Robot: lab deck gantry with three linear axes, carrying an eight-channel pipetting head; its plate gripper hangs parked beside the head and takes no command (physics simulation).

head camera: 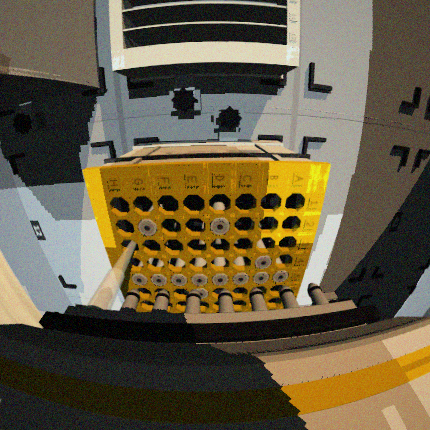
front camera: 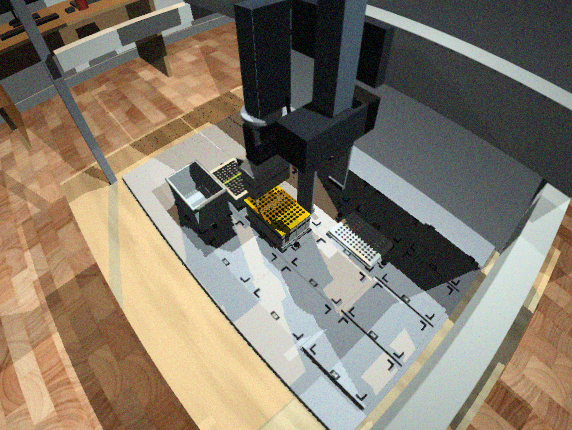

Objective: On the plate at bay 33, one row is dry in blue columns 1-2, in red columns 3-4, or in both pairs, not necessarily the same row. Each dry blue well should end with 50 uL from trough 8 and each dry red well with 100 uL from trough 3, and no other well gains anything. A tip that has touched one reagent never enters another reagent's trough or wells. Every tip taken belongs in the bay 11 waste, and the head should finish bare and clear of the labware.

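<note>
The pipetting head [front camera: 265,175] hangs over the yellow tip rack [front camera: 300,227] [head camera: 95,200]. In the head view a tip [head camera: 112,280] is on the leftmost channel, its end near row H; the other seven channels are bare. I cannot tell whether the tip holds liquid. Tips stand in the rack, including a line across column 5. The parked plate gripper [front camera: 325,198] hangs beside the head; its opening is unclear. The white plate [front camera: 357,243] shows small red and blue wells, partly in shadow; the dry ones are too small to tell. The trough rack [front camera: 242,192] [head camera: 210,55] stands behind the tip rack.
The open grey waste bin [front camera: 202,212] stands at the left of the trough rack in the front view, close to the tip rack. A low wall [front camera: 530,280] runs along the right side of the deck. Black corner marks and dark round knobs [head camera: 184,100] show on the deck.
</note>
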